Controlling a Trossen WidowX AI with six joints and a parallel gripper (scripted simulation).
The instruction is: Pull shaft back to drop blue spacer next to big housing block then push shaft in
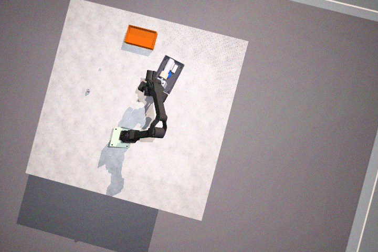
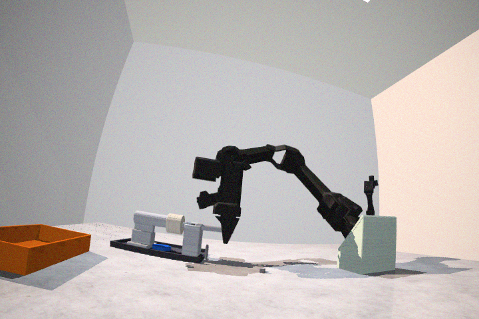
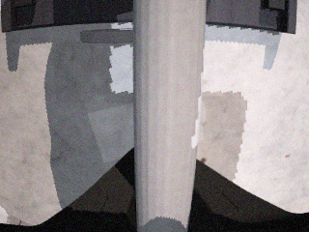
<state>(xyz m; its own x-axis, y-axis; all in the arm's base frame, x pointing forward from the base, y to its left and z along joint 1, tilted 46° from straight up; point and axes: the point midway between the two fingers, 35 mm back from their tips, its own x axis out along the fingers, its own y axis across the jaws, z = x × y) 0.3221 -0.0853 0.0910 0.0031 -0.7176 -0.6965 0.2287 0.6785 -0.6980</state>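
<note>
Right now the shaft is 8 cm ahead of my gripper tip, 3 cm above it and 2 cm to the right of it. Round my gripper tip: blue spacer 16 cm ahead, 4 cm to the right, 3 cm below; orange bin 36 cm ahead, 20 cm to the left, 4 cm below; dark bit 12 cm to the left, 6 cm behind, 4 cm below.
</note>
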